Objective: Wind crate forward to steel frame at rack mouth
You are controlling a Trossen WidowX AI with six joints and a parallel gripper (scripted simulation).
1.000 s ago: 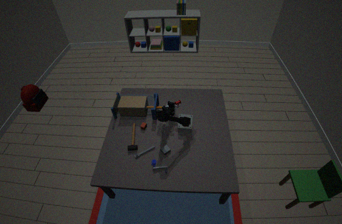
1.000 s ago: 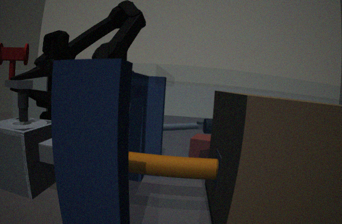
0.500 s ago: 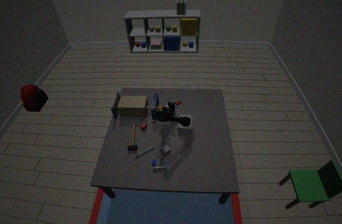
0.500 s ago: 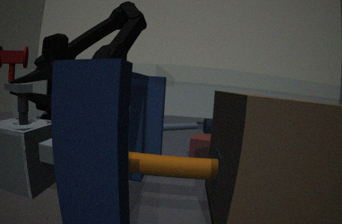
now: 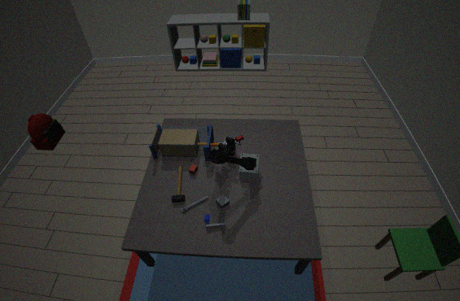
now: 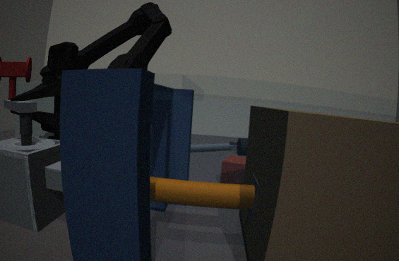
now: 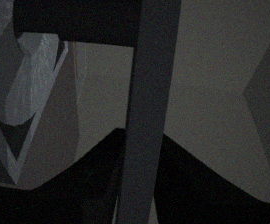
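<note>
My gripper tip is now 10 mm past the grey winch handle, 20 mm to the right of it and 10 mm below it. From my gripper tip the other things lie so: red knob (40 mm behind, 40 mm to the left, 40 mm above); grey winch (30 mm ahead, 20 mm to the right, 100 mm below); blue steel frame (210 mm ahead, 10 mm to the right, 30 mm below).
</note>
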